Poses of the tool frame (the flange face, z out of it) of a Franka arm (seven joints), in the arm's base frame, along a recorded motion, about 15 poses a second.
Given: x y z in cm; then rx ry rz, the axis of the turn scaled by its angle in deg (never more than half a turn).
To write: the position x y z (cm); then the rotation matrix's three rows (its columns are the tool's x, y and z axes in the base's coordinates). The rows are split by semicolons. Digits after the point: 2 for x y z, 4 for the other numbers.
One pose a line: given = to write
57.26 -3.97 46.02 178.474 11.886 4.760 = 57.26 -3.97 46.02; 0.9898 0.1320 0.0543; 0.1330 -0.9910 -0.0150; 0.0518 0.0221 -0.9984
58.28 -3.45 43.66 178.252 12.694 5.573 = 58.28 -3.45 43.66; 0.9880 0.1409 0.0636; 0.1422 -0.9897 -0.0166; 0.0606 0.0255 -0.9978
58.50 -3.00 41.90 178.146 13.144 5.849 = 58.50 -3.00 41.90; 0.9870 0.1459 0.0669; 0.1473 -0.9889 -0.0173; 0.0636 0.0270 -0.9976
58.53 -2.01 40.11 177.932 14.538 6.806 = 58.53 -2.01 40.11; 0.9839 0.1612 0.0778; 0.1630 -0.9865 -0.0172; 0.0740 0.0296 -0.9968
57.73 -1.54 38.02 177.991 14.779 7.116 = 57.73 -1.54 38.02; 0.9832 0.1638 0.0811; 0.1655 -0.9861 -0.0152; 0.0775 0.0284 -0.9966
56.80 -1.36 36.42 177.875 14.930 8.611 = 56.80 -1.36 36.42; 0.9814 0.1652 0.0978; 0.1674 -0.9858 -0.0144; 0.0940 0.0305 -0.9951
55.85 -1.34 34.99 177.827 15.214 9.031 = 55.85 -1.34 34.99; 0.9804 0.1683 0.1025; 0.1706 -0.9853 -0.0139; 0.0986 0.0311 -0.9946
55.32 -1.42 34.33 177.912 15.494 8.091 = 55.32 -1.42 34.33; 0.9809 0.1715 0.0919; 0.1735 -0.9847 -0.0135; 0.0882 0.0292 -0.9957
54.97 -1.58 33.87 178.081 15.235 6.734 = 54.97 -1.58 33.87; 0.9827 0.1689 0.0767; 0.1704 -0.9853 -0.0134; 0.0733 0.0263 -0.9970
